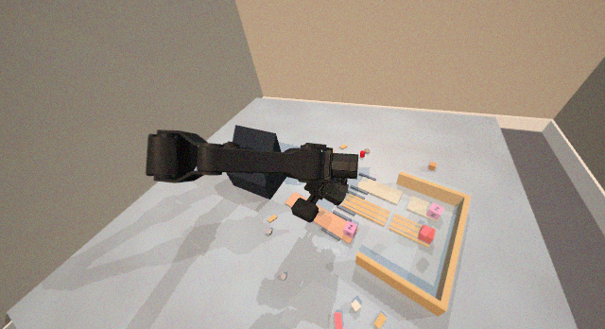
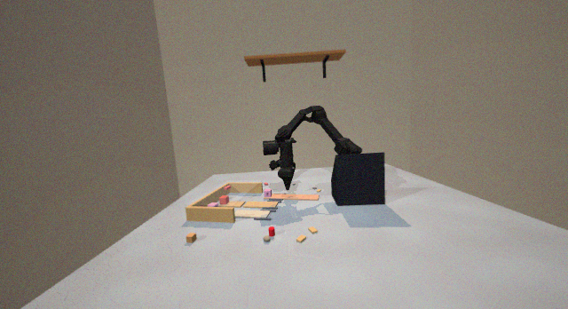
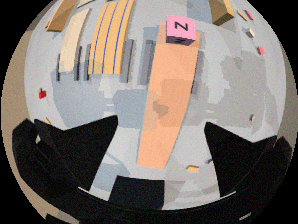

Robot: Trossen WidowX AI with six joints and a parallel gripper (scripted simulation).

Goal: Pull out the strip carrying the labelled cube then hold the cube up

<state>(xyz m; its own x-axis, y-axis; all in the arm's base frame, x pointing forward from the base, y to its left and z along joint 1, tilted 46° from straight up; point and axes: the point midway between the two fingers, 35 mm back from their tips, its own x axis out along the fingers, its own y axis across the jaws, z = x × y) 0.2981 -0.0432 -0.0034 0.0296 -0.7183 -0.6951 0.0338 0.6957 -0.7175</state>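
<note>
The strip is 5 cm below my gripper tip and 1 cm behind it. Round my gripper tip: white block: 18 cm to the right, 17 cm ahead, 4 cm below; then red peg: 31 cm to the left, 4 cm below, 3 cm ahead.
</note>
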